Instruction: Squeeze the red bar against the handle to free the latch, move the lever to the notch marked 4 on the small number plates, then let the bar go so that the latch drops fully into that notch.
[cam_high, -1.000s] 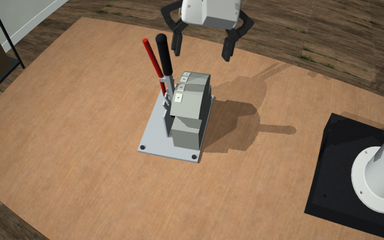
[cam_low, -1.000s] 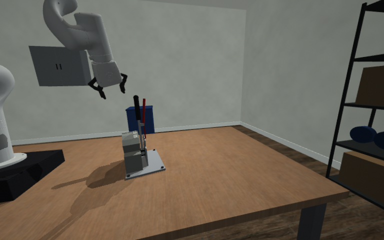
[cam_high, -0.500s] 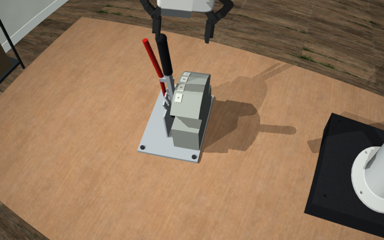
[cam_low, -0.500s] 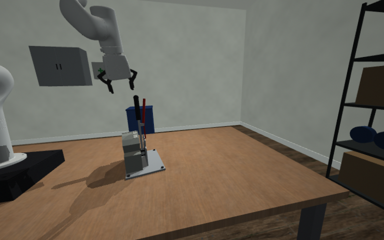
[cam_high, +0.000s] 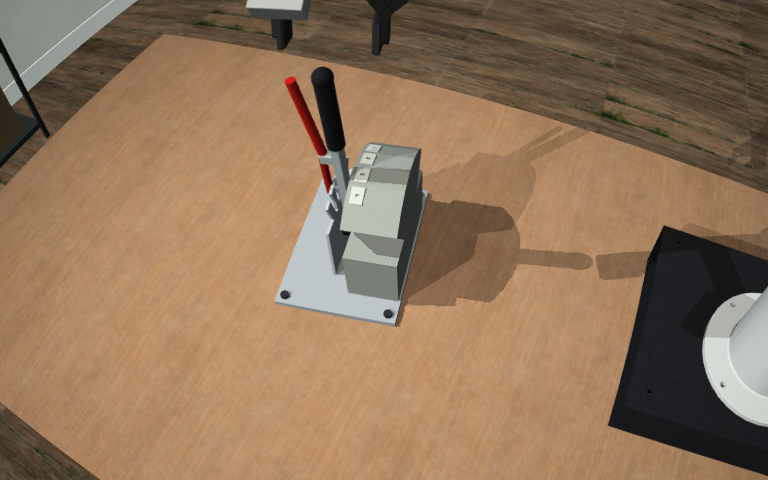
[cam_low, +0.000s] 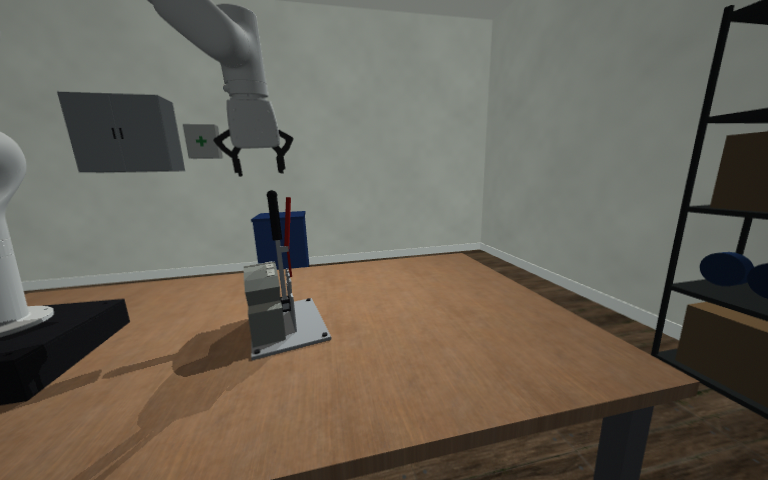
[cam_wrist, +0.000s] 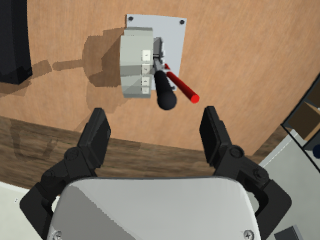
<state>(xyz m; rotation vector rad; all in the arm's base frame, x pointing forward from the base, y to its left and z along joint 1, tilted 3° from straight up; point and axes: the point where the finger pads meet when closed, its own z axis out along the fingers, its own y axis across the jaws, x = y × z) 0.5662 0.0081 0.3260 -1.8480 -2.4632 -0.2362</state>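
The red bar lies 19 cm below my hand, 4 cm ahead of it and 2 cm to the right of it.
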